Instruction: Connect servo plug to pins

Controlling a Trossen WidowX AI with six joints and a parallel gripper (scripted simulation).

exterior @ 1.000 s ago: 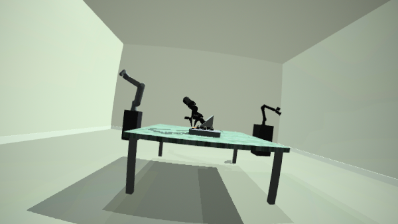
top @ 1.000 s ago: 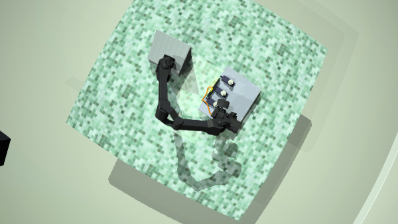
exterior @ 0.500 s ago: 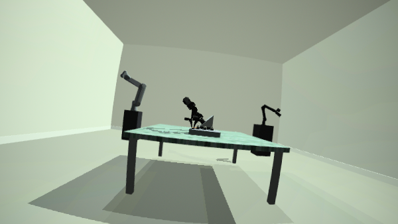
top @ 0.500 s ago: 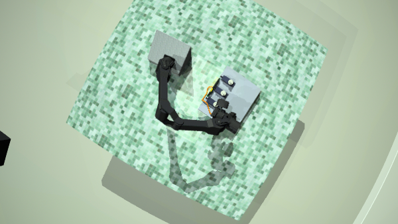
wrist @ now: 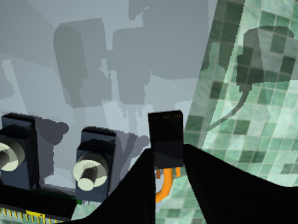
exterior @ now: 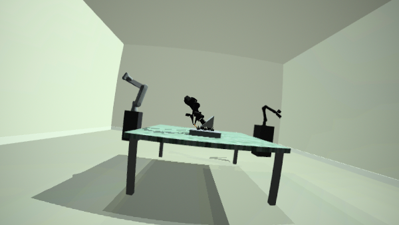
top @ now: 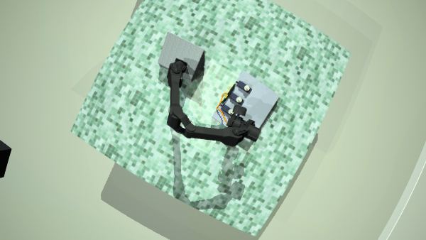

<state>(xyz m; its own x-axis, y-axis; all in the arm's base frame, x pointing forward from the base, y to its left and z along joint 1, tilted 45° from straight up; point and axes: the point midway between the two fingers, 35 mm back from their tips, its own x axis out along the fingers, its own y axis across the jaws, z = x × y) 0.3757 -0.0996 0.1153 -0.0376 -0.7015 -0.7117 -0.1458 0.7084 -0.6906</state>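
The yellow band is 9 cm behind my gripper tip, 12 cm to the left of it and 3 cm below it. Also, from my gripper tip: grey printed holder (7 cm ahead, 12 cm to the left, 8 cm below).
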